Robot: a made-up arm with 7 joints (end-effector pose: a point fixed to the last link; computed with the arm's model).
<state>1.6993 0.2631 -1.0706 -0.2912 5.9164 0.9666 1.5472</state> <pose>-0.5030 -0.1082 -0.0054 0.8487 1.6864 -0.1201</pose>
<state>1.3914 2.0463 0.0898 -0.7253 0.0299 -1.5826 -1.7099</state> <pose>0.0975 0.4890 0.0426 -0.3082 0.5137 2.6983</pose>
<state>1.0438 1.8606 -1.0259 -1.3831 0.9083 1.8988 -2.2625</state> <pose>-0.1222 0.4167 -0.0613 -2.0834 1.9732 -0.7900</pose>
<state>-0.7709 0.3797 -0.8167 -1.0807 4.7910 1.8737 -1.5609</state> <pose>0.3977 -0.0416 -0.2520 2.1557 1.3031 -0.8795</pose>
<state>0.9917 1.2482 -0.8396 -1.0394 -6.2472 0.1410 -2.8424</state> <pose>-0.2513 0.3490 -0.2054 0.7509 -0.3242 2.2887</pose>
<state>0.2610 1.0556 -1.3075 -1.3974 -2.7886 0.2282 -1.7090</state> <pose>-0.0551 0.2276 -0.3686 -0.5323 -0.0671 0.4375</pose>
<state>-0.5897 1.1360 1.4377 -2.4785 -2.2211 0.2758 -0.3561</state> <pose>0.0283 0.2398 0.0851 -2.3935 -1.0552 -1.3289</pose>
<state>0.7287 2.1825 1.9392 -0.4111 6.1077 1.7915 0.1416</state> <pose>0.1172 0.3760 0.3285 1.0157 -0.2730 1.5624</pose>
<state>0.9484 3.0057 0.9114 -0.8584 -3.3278 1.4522 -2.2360</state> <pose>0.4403 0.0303 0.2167 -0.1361 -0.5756 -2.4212</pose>
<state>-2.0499 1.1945 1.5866 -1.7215 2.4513 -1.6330 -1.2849</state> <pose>0.0412 0.3583 0.1489 1.6371 0.2278 -1.5065</pose>
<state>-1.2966 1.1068 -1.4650 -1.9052 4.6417 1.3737 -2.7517</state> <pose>0.3504 0.0607 -0.0571 -1.8014 -1.9289 -0.2616</pose>
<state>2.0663 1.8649 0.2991 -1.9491 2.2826 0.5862 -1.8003</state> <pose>-0.0560 0.3342 -0.0979 -0.6833 0.2935 -0.8954</pose>
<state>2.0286 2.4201 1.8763 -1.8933 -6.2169 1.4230 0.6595</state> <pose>0.3183 0.1710 -0.0261 1.2004 -0.8936 -0.3944</pose>
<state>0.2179 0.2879 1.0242 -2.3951 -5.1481 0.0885 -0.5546</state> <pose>0.0450 0.2100 -0.1663 0.7093 -2.3028 0.2637</pose>
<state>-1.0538 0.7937 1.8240 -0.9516 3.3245 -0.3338 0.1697</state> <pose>0.2694 0.3959 -0.0726 1.5623 -0.2562 -0.3498</pose>
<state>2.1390 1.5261 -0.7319 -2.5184 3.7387 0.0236 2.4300</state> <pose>-0.2110 0.1264 0.0359 -0.8828 0.0913 -0.4332</pose>
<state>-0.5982 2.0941 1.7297 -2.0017 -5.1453 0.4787 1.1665</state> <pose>-0.1720 0.1478 0.2581 0.7525 2.7148 1.1328</pose>
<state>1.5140 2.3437 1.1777 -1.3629 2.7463 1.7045 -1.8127</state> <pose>0.3429 0.2754 0.0336 -0.9444 -0.2645 -1.6629</pose>
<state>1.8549 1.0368 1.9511 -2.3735 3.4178 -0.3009 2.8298</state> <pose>-0.0317 0.2190 0.1644 1.8064 -0.5372 -1.3909</pose>
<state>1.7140 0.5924 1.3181 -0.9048 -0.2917 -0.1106 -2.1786</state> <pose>-0.4070 0.2474 0.1071 0.1607 2.0077 -1.5966</pose>
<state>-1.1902 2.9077 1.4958 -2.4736 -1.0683 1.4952 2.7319</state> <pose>-0.2313 -0.0690 0.0879 0.6721 0.6727 1.5967</pose>
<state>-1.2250 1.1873 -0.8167 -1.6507 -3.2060 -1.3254 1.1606</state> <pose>0.3755 0.1206 0.0733 2.0729 0.8391 -1.8178</pose>
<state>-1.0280 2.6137 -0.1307 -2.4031 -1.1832 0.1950 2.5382</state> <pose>-0.0044 0.0889 0.2550 0.7947 -1.9708 -1.5712</pose>
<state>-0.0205 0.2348 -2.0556 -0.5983 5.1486 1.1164 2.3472</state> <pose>-0.0474 0.0092 -0.5045 0.0779 -0.9126 -0.5972</pose>
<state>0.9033 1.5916 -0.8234 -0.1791 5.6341 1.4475 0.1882</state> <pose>-0.1357 0.4959 0.0229 -1.7973 -2.0242 1.0147</pose>
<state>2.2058 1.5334 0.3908 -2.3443 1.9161 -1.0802 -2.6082</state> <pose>-0.1132 0.2533 -0.0456 1.0714 -0.0590 -1.5954</pose>
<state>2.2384 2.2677 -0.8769 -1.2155 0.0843 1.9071 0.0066</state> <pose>-0.0857 0.4467 0.0584 -0.8081 -1.7969 1.4424</pose>
